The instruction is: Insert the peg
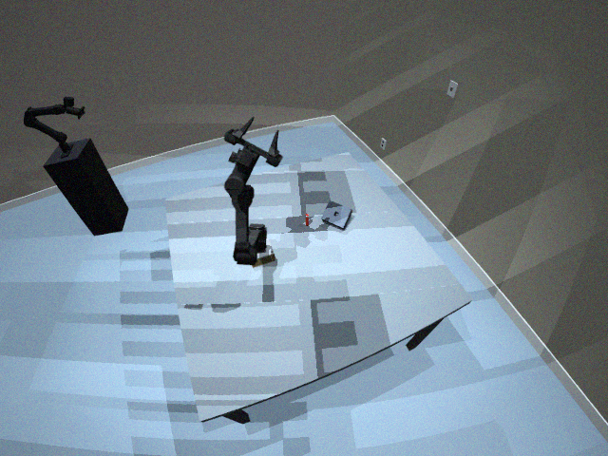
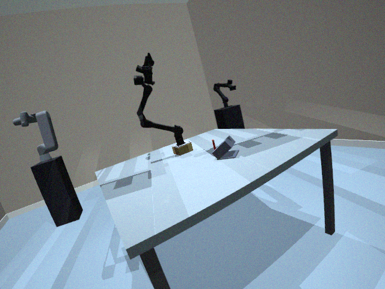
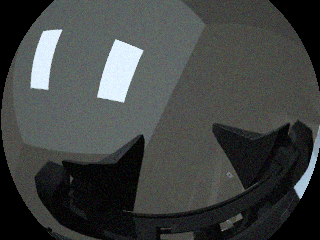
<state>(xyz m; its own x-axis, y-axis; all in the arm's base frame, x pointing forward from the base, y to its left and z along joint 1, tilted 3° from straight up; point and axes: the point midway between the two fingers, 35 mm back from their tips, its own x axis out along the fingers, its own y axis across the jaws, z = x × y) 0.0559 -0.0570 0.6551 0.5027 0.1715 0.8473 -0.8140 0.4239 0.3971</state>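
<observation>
The red peg lies 190 mm ahead of my gripper tip, 240 mm to the left of it and 690 mm below it. Round my gripper tip: panel 350 mm ahead, 230 mm to the left, 690 mm below.
</observation>
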